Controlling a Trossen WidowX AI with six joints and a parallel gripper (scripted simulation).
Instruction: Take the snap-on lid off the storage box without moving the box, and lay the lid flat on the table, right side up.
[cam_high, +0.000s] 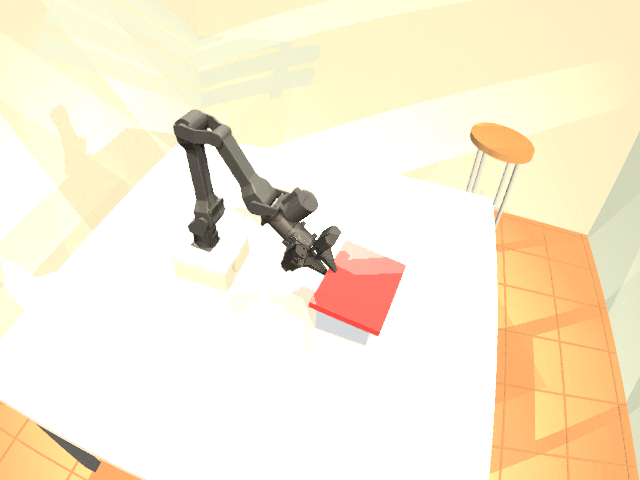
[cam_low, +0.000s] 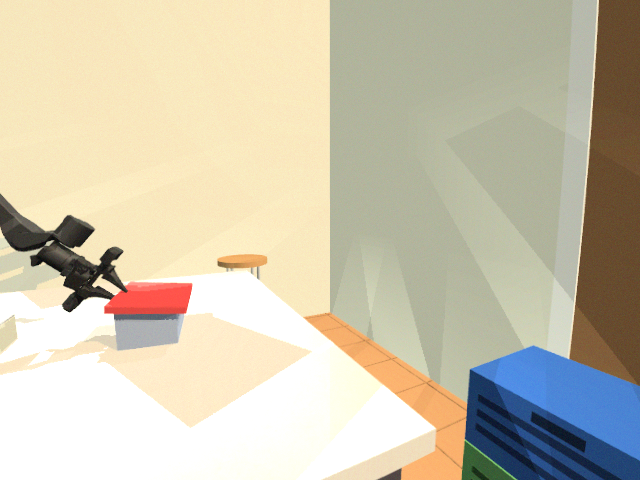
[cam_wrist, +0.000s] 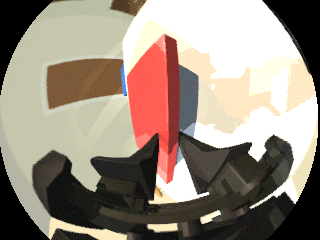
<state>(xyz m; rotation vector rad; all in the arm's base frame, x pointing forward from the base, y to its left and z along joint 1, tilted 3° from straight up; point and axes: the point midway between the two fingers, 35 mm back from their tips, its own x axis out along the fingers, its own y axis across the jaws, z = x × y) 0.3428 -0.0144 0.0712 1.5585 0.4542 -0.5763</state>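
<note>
The red lid is 80 mm ahead of my gripper tip and 10 mm to the right of it. Also, from my gripper tip: storage box 70 mm ahead, 60 mm below.
</note>
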